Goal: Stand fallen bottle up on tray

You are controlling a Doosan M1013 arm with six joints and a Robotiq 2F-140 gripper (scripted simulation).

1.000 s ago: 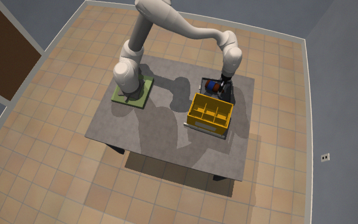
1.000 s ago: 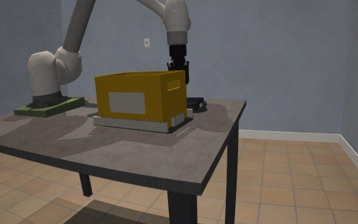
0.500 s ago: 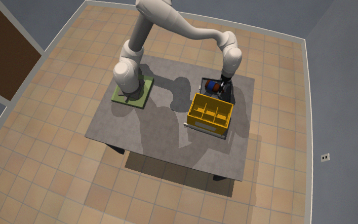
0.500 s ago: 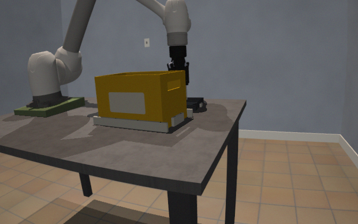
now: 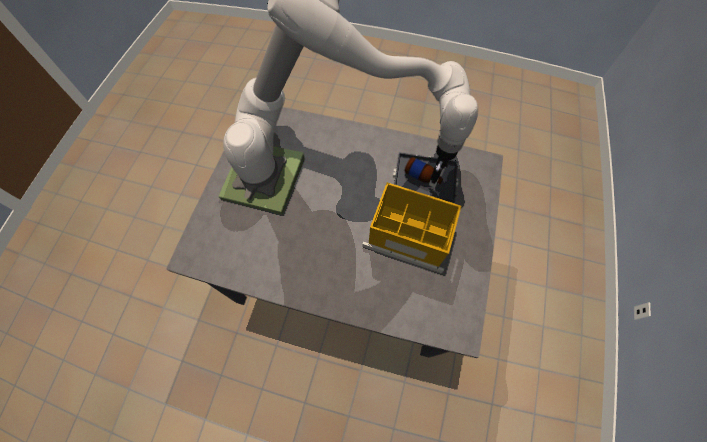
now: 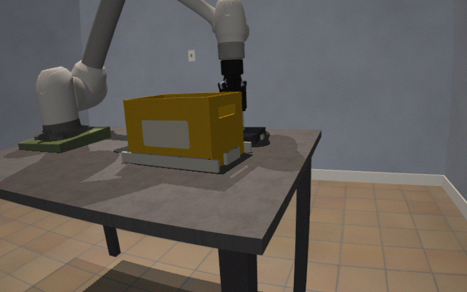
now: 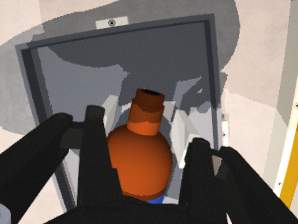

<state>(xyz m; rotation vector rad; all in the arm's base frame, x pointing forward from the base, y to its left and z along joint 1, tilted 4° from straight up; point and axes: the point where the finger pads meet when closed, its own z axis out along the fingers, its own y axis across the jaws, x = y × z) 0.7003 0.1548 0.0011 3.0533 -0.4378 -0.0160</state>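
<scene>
Right now my hand is 5 cm past the bottle, 1 cm to the right of it and 2 cm above it. Also, from my hand: yellow crate (5 cm behind, 25 cm to the right, 2 cm above); tray (4 cm behind, 1 cm to the left, 5 cm below).
</scene>
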